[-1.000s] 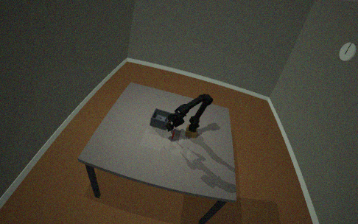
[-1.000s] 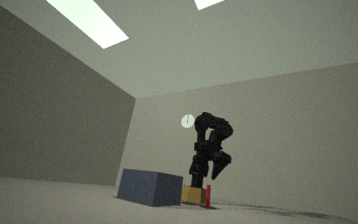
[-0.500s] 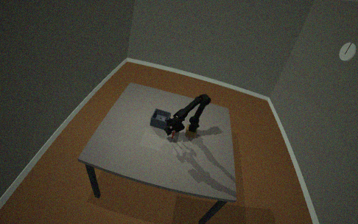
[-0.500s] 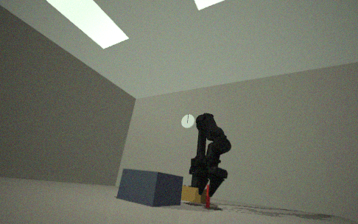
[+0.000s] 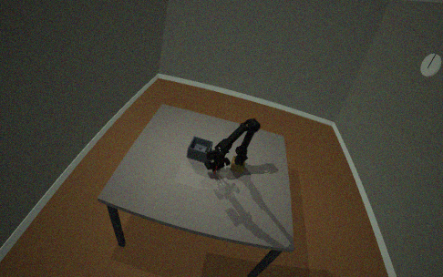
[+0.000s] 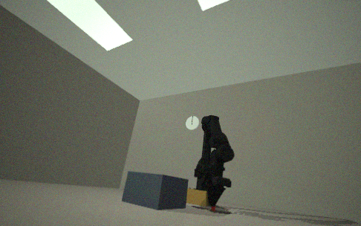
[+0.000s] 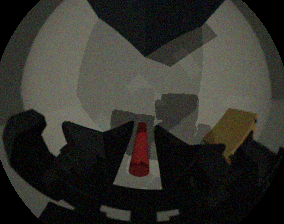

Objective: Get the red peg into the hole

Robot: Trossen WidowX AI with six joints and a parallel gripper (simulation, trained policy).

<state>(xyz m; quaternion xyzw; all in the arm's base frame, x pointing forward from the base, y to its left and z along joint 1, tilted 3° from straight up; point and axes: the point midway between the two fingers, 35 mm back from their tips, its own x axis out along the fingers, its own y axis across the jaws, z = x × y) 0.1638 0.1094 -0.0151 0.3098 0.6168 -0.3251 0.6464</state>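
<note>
Right now the red peg is 2 cm above my gripper tip and 1 cm to the left of it. The rest, counted from my gripper tip: dark blue box (16 cm to the right, 15 cm ahead, 1 cm above); grey plate (16 cm to the right, 15 cm ahead, 3 cm above).
</note>
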